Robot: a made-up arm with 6 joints.
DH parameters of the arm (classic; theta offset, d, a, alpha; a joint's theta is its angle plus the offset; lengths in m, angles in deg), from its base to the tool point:
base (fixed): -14.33 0 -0.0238 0
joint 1: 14.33 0.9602 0.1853 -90
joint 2: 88.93 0 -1.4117 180
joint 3: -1.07 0.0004 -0.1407 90
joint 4: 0 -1.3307 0.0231 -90
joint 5: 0 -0.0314 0.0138 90
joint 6: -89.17 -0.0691 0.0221 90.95
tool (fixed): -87.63 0.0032 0 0
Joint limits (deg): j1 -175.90..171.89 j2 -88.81..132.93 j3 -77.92..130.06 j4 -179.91..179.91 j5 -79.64..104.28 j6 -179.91..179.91
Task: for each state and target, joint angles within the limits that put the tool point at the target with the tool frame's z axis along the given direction. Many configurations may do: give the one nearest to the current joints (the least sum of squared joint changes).
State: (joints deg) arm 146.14 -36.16 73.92 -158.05 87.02 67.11
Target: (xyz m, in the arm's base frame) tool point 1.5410 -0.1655 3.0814 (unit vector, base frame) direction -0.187 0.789 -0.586
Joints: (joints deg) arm 171.78 -46.64 70.30 -172.36 82.75 47.52
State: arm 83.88 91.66 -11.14 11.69 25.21 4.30
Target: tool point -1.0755 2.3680 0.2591 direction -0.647 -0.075 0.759
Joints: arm 112.98 80.04 31.58 22.85 29.19 18.26
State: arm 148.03 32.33 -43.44 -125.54 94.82 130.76
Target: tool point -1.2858 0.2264 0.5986 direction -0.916 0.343 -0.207
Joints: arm 171.89 44.41 -47.03 -104.45 73.78 99.87
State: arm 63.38 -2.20 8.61 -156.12 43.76 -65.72
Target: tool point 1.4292 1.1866 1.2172 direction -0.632 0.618 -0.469
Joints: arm 40.30 31.41 -18.27 -147.04 57.87 -111.24
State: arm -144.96 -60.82 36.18 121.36 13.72 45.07
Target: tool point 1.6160 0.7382 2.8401 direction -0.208 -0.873 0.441
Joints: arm -158.02 -59.21 59.09 104.74 -8.12 26.47
